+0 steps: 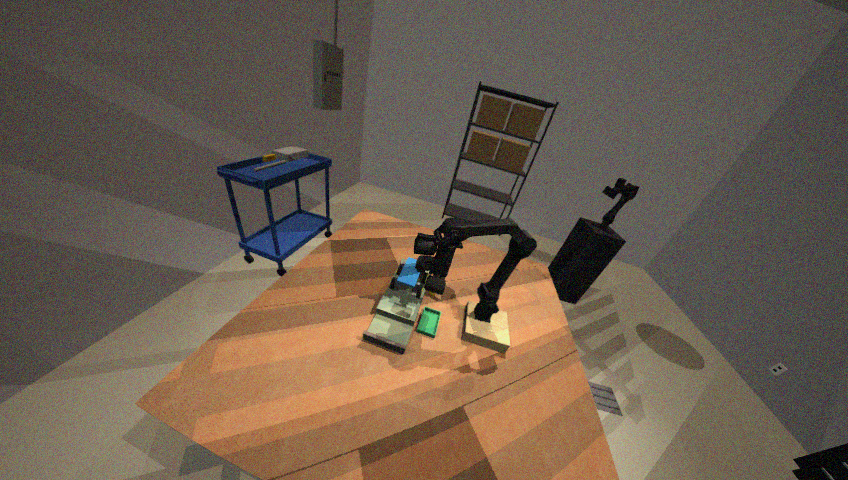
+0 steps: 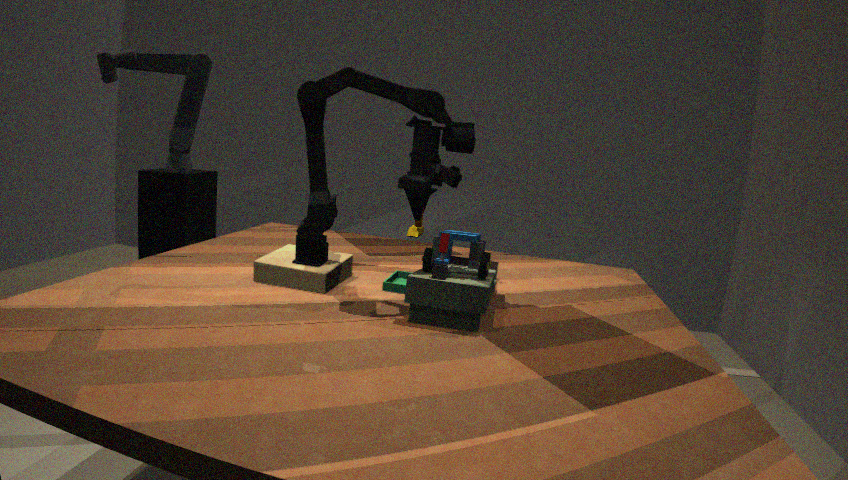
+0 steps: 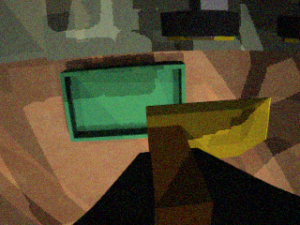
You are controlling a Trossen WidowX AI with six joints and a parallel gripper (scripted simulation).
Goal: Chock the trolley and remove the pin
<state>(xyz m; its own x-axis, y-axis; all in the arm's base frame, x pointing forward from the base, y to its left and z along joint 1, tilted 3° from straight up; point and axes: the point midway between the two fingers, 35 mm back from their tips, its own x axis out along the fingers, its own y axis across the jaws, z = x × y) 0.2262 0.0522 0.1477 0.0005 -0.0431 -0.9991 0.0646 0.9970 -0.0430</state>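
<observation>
My gripper tip is 7 cm short of the red-headed stop pin, 17 cm to the left of it and 3 cm above it. The rest, counted from my gripper tip: ramp (10 cm ahead, 7 cm to the right, 12 cm below); blue trolley (10 cm ahead, 8 cm to the right, 5 cm below); yellow chock (2 cm to the right, 1 cm below).
</observation>
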